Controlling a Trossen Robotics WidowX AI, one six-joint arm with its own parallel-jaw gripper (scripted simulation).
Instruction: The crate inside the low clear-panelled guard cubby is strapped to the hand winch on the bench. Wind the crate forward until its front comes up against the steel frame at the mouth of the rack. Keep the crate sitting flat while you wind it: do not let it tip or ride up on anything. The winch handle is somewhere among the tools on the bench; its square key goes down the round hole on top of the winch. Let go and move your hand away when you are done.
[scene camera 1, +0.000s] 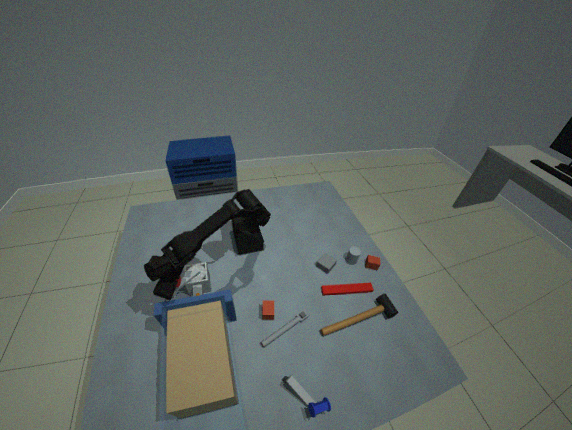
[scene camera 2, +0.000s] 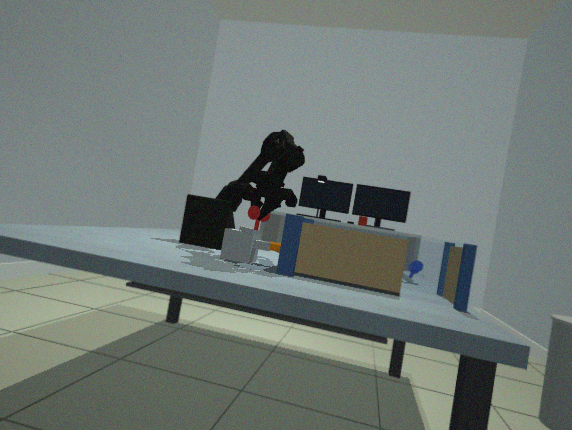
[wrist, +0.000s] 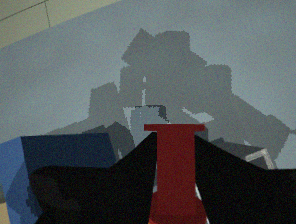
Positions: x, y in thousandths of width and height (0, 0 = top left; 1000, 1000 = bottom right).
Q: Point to a hammer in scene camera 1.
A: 674, 710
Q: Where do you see my gripper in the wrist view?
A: At 576, 614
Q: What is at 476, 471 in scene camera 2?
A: My gripper.
